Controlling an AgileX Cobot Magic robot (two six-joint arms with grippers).
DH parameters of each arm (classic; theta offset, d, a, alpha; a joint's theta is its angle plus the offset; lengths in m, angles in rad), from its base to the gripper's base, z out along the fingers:
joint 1: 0 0.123 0 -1.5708
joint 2: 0.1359 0 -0.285 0
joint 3: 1.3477 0 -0.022 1.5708
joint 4: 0 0.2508 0 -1.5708
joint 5: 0 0 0.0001 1.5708
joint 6: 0 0.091 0 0
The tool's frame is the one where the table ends.
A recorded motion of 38 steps. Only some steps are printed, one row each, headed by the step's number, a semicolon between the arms.
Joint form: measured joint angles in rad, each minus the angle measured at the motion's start. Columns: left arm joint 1, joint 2, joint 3, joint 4, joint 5, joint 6; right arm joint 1, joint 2, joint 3, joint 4, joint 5, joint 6.
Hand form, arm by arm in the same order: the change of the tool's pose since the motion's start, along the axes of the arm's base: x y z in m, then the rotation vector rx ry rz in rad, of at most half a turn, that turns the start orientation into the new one. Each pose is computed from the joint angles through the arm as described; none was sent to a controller.
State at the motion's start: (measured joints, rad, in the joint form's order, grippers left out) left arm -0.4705 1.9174 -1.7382 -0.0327 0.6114 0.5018; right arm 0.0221 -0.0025 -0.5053 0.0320 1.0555 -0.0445
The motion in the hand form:
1: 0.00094 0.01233 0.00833 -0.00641 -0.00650 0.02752; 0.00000 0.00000 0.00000 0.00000 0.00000 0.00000
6: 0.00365 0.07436 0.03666 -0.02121 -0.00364 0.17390; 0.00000 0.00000 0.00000 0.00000 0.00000 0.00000
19: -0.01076 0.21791 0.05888 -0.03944 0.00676 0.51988; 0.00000 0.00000 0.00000 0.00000 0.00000 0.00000
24: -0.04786 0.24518 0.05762 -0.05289 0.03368 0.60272; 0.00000 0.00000 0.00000 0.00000 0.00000 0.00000
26: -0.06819 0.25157 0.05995 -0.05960 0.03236 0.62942; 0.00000 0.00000 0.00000 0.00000 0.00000 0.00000
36: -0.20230 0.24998 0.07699 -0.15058 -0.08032 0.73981; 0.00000 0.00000 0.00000 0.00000 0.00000 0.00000
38: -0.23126 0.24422 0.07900 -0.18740 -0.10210 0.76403; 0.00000 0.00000 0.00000 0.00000 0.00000 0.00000
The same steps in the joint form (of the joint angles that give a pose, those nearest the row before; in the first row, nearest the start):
1: 0.0255 -0.0202 0.0000 0.0000 0.0115 -0.0037; 0.0000 0.0000 0.0000 0.0000 0.0000 0.0000
6: 0.1595 -0.0965 0.0000 0.0025 0.0846 -0.0268; 0.0000 0.0000 0.0000 0.0000 0.0000 0.0000
19: 0.5060 -0.2204 0.0776 -0.0165 0.1403 -0.0300; 0.0000 0.0000 0.0000 0.0000 0.0000 0.0000
24: 0.5890 -0.3442 0.2277 -0.0343 0.1392 -0.0300; 0.0000 0.0000 0.0000 0.0000 0.0000 0.0000
26: 0.6160 -0.4130 0.2960 -0.0402 0.1381 -0.0300; 0.0000 0.0000 0.0000 0.0000 0.0000 0.0000
36: 0.7180 -0.8935 0.6500 -0.0893 0.1461 -0.0615; 0.0000 0.0000 0.0000 0.0000 0.0000 0.0000
38: 0.7313 -1.0001 0.7007 -0.0984 0.1761 -0.0928; 0.0000 0.0000 0.0000 0.0000 0.0000 0.0000

